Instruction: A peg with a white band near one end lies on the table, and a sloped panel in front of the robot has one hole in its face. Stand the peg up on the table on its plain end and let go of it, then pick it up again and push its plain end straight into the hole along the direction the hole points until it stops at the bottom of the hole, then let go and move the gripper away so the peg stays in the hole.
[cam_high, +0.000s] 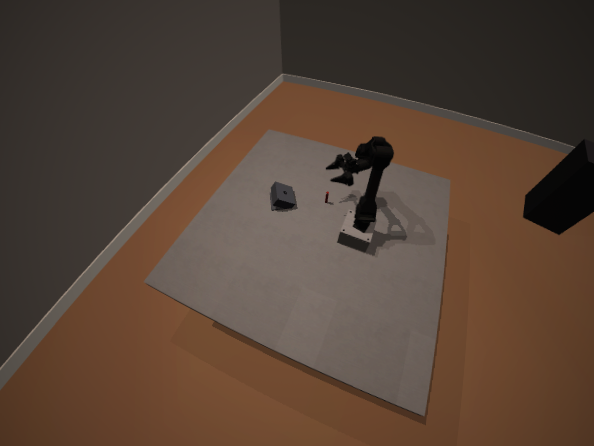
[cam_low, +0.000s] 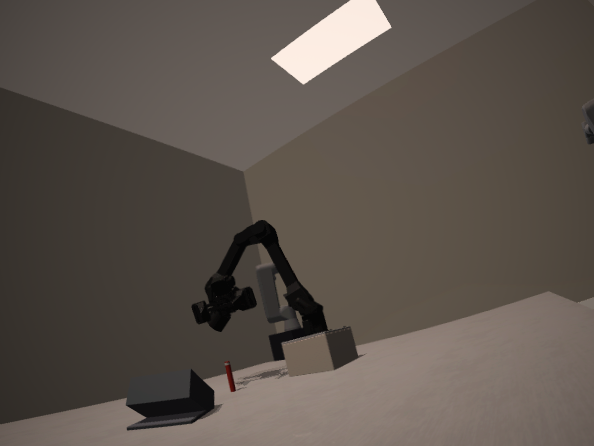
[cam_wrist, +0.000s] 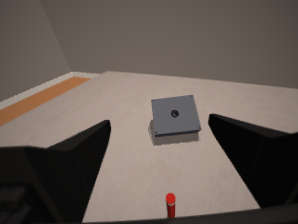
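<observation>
My gripper tip is now 16 cm above the red peg, 1 cm to the left of it and 1 cm past it. Also, from my gripper tip: sloped panel: 20 cm ahead, 18 cm below, 12 cm to the left.
</observation>
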